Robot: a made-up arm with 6 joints.
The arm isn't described. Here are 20 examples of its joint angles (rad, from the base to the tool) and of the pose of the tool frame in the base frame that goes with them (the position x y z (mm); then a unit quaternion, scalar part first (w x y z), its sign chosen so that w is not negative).
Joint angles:
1: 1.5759 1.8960 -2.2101 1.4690 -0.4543 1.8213
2: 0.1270 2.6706 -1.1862 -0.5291 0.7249 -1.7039
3: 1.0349 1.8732 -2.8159 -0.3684 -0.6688 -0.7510
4: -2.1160 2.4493 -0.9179 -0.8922 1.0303 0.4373
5: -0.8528 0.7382 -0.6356 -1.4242 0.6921 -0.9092
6: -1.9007 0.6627 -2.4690 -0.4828 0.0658 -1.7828
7: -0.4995 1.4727 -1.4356 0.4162 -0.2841 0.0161
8: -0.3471 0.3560 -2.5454 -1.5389 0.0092 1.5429
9: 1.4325 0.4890 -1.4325 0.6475 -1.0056 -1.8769
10: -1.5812 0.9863 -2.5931 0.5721 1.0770 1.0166
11: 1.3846 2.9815 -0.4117 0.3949 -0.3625 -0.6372
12: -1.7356 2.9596 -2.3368 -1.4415 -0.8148 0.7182
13: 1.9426 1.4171 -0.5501 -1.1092 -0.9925 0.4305
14: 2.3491 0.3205 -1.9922 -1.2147 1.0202 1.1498
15: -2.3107 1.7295 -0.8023 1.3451 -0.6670 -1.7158
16: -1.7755 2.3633 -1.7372 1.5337 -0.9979 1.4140
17: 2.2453 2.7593 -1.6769 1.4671 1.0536 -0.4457
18: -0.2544 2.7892 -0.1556 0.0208 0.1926 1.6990
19: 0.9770 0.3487 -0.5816 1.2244 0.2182 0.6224
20: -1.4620 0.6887 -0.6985 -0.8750 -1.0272 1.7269
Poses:
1: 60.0 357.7 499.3 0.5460 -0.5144 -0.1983 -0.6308
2: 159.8 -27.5 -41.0 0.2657 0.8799 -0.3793 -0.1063
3: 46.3 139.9 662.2 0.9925 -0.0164 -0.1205 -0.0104
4: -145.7 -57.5 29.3 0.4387 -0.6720 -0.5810 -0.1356
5: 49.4 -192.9 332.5 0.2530 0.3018 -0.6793 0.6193
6: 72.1 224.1 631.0 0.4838 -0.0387 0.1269 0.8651
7: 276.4 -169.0 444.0 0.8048 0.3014 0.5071 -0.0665
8: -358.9 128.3 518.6 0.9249 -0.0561 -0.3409 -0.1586
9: 56.7 -116.3 581.6 0.9500 0.1993 0.2397 0.0189
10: 67.9 19.5 617.9 0.8835 0.3814 0.2718 -0.0138
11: 12.9 -35.8 -42.0 0.2050 0.7160 -0.6349 0.2057
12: 29.4 -446.5 86.8 0.4887 0.2045 0.7700 -0.3556
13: -182.9 176.7 241.1 0.1989 -0.7475 0.0290 0.6331
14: 209.5 -51.0 533.7 0.3287 0.0803 0.4569 0.8226
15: -248.9 -146.0 172.2 0.1975 -0.7708 -0.3900 0.4633
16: -193.3 -345.6 187.9 0.6038 0.3633 -0.7027 -0.0984
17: -292.3 169.1 29.4 0.4908 0.6008 -0.6090 -0.1651
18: -95.3 25.4 63.5 0.4111 -0.6966 -0.4590 0.3675
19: 57.3 136.7 386.8 0.0649 0.1825 0.5899 0.7839
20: 106.1 -114.3 446.6 0.8932 0.2100 0.3973 -0.0156
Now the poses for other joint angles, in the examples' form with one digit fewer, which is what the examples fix.
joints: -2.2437 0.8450 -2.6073 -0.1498 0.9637 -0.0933
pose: 34 71 627 0.312 0.315 0.121 -0.888
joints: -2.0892 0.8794 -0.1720 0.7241 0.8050 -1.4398
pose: 10 -120 136 0.254 0.512 0.812 -0.119
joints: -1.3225 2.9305 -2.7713 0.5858 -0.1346 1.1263
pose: 114 -491 219 0.712 0.693 0.012 0.113
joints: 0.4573 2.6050 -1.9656 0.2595 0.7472 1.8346
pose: 320 185 50 0.036 -0.688 -0.706 -0.163
